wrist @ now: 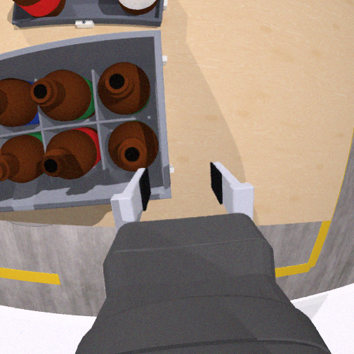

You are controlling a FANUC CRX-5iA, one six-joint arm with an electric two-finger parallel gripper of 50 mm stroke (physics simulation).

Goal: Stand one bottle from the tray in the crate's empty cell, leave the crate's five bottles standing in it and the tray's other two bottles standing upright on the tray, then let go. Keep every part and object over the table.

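The grey crate (163, 115) is at the left. Brown bottles stand in its visible cells, in two rows of three: a far right bottle (124, 89), a far middle one (70, 95) with a green label, a far left one (17, 102) with a blue label, a near right one (133, 142), a near middle one (75, 150) with a red label and a near left one (24, 157) with a green label. The left bottles are cut off or near the view's edge. My gripper (179, 177) is open and empty; its left finger appears over the crate's near right corner.
A dark tray (120, 22) shows in part at the top left, beyond the crate. It holds a bottle with a red label (40, 7) and one with a white label (137, 5), both cut off. The wooden table's near edge runs below the crate, with grey floor and yellow lines beyond.
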